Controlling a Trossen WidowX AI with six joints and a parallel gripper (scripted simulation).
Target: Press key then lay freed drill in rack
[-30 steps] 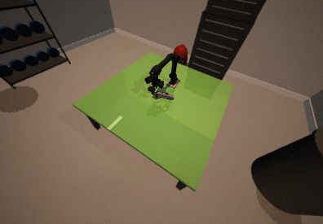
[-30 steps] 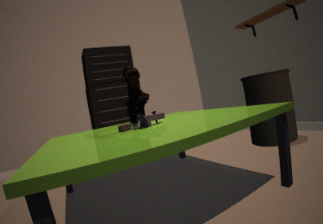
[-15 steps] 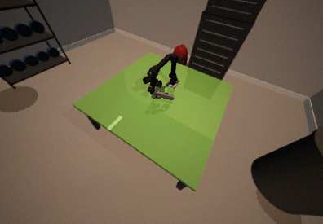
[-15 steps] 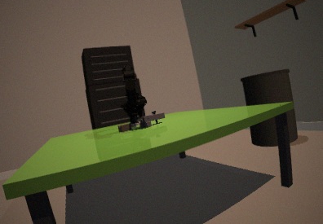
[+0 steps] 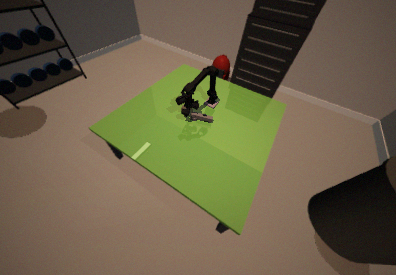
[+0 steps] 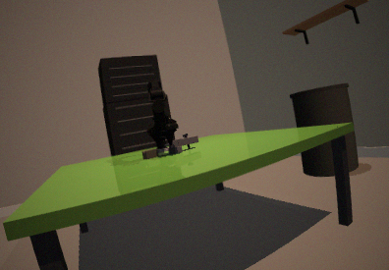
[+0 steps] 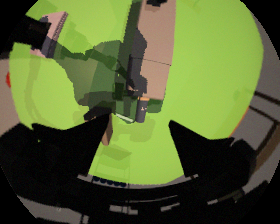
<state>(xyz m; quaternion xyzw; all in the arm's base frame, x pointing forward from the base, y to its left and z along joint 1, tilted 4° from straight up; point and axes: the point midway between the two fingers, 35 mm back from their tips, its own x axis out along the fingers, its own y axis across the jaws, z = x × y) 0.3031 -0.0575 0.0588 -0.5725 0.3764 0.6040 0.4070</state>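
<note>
My gripper tip is 6 cm to the right of the tan drill and 3 cm past it. The rest, counted from my gripper tip: grey block: 11 cm to the left, 5 cm behind, 1 cm below.
</note>
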